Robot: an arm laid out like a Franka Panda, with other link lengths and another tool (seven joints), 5 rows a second.
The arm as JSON. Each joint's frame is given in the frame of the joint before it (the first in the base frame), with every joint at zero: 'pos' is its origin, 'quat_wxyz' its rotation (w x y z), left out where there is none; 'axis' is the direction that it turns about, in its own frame. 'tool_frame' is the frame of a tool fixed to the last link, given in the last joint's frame.
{
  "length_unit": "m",
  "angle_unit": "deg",
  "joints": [
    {
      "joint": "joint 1",
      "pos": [
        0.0,
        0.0,
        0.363
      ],
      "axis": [
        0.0,
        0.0,
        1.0
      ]
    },
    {
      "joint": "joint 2",
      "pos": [
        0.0,
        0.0,
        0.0
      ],
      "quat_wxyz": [
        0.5,
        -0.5,
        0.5,
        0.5
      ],
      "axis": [
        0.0,
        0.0,
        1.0
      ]
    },
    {
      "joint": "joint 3",
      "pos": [
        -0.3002,
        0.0,
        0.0
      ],
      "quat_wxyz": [
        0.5,
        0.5,
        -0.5,
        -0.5
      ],
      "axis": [
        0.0,
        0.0,
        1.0
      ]
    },
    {
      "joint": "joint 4",
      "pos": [
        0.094,
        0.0,
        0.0
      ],
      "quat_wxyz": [
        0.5,
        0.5,
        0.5,
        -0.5
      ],
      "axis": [
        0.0,
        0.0,
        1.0
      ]
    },
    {
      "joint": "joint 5",
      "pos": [
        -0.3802,
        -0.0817,
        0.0
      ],
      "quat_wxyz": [
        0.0,
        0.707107,
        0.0,
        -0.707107
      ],
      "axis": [
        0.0,
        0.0,
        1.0
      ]
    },
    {
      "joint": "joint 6",
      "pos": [
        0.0,
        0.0,
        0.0
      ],
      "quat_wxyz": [
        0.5,
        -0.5,
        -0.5,
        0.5
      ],
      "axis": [
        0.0,
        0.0,
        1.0
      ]
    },
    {
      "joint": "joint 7",
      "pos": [
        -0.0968,
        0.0,
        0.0
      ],
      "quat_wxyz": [
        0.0,
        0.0,
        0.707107,
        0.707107
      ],
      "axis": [
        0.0,
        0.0,
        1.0
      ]
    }
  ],
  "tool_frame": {
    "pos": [
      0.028,
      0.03,
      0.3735
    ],
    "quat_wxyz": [
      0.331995,
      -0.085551,
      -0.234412,
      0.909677
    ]
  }
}
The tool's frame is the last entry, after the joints.
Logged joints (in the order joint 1, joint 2, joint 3, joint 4, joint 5, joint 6, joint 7), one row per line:
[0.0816 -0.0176 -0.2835 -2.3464 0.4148 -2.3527 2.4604]
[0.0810 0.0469 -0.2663 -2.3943 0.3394 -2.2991 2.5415]
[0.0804 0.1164 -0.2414 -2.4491 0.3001 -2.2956 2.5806]
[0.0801 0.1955 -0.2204 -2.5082 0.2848 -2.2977 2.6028]
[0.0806 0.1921 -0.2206 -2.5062 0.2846 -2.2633 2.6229]
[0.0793 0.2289 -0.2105 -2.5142 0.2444 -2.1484 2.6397]
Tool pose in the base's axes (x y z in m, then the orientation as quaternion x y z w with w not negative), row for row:
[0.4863 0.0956 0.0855 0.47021 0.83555 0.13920 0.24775]
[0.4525 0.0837 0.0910 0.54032 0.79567 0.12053 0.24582]
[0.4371 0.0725 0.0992 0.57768 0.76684 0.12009 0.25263]
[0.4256 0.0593 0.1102 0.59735 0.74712 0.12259 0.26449]
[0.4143 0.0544 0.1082 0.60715 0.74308 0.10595 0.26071]
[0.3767 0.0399 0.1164 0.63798 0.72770 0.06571 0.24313]
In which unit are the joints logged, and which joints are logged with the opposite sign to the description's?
The joints are logged in radians. Opposite sign: joint 2, joint 3, joint 5, joint 6.
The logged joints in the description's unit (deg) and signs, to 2 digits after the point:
[4.68 1.01 16.24 -134.44 -23.77 134.80 140.97]
[4.64 -2.69 15.26 -137.18 -19.45 131.73 145.62]
[4.61 -6.67 13.83 -140.32 -17.19 131.53 147.86]
[4.59 -11.20 12.63 -143.71 -16.32 131.65 149.13]
[4.62 -11.01 12.64 -143.59 -16.31 129.68 150.28]
[4.54 -13.12 12.06 -144.05 -14.00 123.09 151.24]

